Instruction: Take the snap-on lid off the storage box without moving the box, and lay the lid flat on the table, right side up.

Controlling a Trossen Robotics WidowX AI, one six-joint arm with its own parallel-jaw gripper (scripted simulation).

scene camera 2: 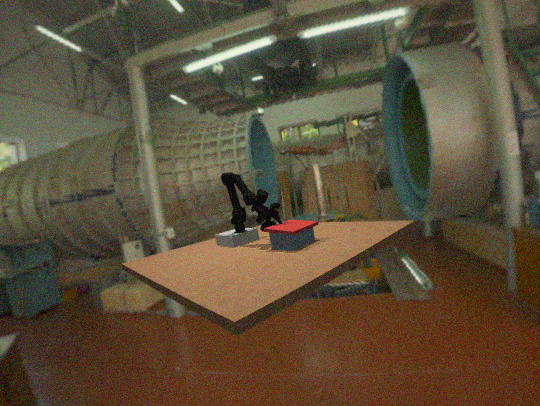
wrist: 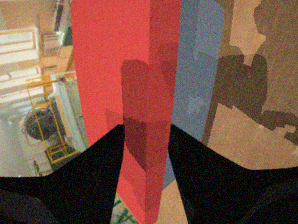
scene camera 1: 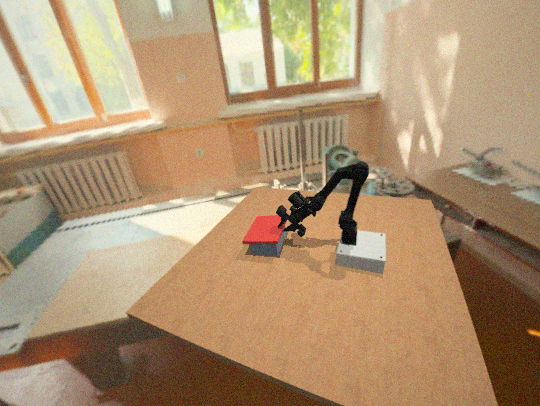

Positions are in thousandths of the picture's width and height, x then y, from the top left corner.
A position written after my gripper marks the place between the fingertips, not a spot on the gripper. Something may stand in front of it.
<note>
I see my gripper (wrist: 488,583) and a red lid (scene camera 1: 490,568).
The red lid also shows in the wrist view (wrist: 424,292).
</note>
